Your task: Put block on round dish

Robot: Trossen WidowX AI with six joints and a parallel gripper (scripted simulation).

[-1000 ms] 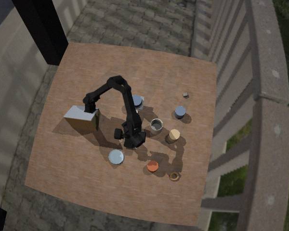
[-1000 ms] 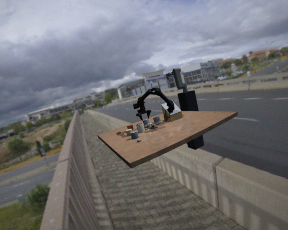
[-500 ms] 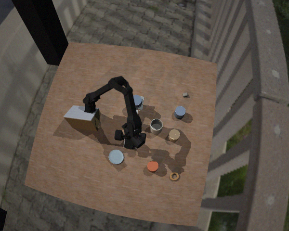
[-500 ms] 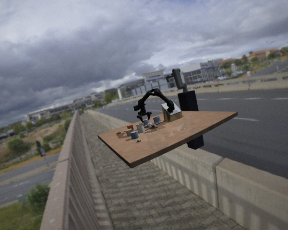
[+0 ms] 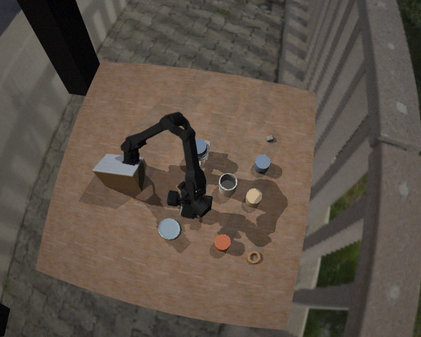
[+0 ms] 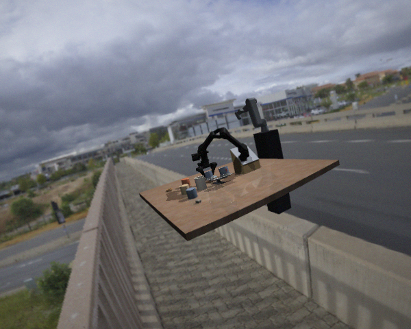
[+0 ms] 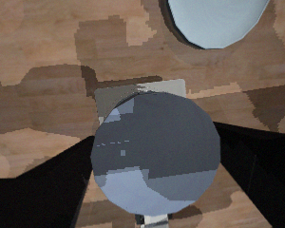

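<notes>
My gripper tip is 7 cm past the round pale-blue dish, 12 cm to the left of it and 4 cm above it. Round my gripper tip: cream cup (14 cm ahead, 13 cm to the left, 1 cm below); orange cylinder (19 cm ahead, 13 cm to the right, 1 cm below); pale green block (1 cm below).
</notes>
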